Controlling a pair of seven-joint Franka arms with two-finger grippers.
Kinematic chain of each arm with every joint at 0, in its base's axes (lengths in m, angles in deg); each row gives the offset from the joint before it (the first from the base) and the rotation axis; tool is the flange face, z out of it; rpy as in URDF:
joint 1: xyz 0 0 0.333 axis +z
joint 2: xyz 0 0 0 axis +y
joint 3: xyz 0 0 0.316 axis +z
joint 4: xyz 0.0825 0 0 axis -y
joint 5: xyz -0.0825 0 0.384 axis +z
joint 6: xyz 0 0 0 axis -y
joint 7: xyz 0.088 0 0 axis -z
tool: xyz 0 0 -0.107 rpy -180 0 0
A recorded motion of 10 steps. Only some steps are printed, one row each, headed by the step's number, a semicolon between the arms.
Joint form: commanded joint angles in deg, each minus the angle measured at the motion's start. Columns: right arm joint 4, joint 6, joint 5, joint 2, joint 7, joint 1, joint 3; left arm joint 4, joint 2, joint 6, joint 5, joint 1, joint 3, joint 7.
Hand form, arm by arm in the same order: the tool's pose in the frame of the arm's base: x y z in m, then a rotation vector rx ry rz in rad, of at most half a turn. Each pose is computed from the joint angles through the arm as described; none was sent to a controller.
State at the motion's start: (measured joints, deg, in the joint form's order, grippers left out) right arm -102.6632 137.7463 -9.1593 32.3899 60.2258 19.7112 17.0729; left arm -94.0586 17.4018 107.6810 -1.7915 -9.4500 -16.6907 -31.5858
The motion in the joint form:
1: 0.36 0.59 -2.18 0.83 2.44 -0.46 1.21; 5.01 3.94 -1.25 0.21 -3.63 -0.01 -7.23
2: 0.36 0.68 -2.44 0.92 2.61 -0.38 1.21; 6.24 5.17 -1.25 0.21 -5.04 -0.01 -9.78
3: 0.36 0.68 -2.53 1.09 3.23 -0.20 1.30; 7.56 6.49 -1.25 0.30 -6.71 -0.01 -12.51
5: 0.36 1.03 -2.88 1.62 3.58 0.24 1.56; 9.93 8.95 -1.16 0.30 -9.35 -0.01 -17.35
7: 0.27 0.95 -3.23 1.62 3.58 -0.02 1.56; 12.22 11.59 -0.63 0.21 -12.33 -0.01 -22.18
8: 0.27 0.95 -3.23 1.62 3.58 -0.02 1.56; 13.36 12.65 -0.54 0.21 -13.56 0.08 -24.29
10: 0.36 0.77 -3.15 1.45 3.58 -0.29 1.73; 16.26 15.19 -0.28 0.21 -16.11 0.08 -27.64
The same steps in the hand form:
1: 0.5394 0.3898 0.2502 -3.0074 0.5346 -0.0443; 0.5827 -0.3089 0.4372 3.0453 0.2784 -0.1817
2: 0.5389 0.3906 0.2493 -3.0091 0.5324 -0.0473; 0.5807 -0.3245 0.4335 3.0405 0.3117 -0.1899
3: 0.5369 0.3930 0.2476 -3.0088 0.5406 -0.0431; 0.5770 -0.3427 0.4294 3.0372 0.3428 -0.1978
5: 0.5320 0.3994 0.2428 -3.0111 0.5266 -0.0386; 0.5714 -0.3721 0.4208 3.0270 0.4081 -0.2149
7: 0.5333 0.3967 0.2420 -3.0158 0.5272 -0.0413; 0.5624 -0.4052 0.4095 3.0143 0.4663 -0.2320
8: 0.5333 0.3967 0.2420 -3.0158 0.5272 -0.0413; 0.5589 -0.4180 0.4063 3.0085 0.4954 -0.2363
10: 0.5346 0.3957 0.2445 -3.0129 0.5320 -0.0417; 0.5515 -0.4465 0.4001 2.9943 0.5255 -0.2427

